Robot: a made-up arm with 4 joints.
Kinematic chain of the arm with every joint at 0, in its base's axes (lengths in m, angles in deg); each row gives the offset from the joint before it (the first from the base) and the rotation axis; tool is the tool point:
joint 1: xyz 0 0 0.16 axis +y
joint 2: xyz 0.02 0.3 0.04 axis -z
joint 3: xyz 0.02 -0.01 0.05 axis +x
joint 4: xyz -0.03 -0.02 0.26 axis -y
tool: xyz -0.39 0 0.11
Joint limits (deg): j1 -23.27..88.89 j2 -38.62..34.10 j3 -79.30..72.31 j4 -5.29..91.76
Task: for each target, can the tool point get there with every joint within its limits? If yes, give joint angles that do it. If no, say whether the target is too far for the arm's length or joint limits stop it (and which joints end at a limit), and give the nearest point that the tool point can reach.
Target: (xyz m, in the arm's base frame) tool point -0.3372 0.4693 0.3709
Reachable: yes | joints 6.20 8.50 -63.41 32.09
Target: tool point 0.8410 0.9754 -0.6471
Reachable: no: too far | nearest point 0.3250 0.7820 0.2888 | short by 1.086 m
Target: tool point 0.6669 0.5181 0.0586
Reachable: no: joint limits stop it (at a limit: joint 1, joint 2, joint 4) | nearest point 0.4595 0.6405 0.3872 | short by 0.407 m
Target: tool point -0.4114 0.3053 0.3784
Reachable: yes | joints -4.31 12.09 17.64 28.16
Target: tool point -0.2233 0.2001 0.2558
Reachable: yes | joints 12.35 -23.48 49.90 64.53
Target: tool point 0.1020 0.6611 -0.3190
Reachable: no: joint limits stop it (at a limit: joint 1, joint 2) | nearest point -0.0551 0.4097 0.1078 | short by 0.520 m
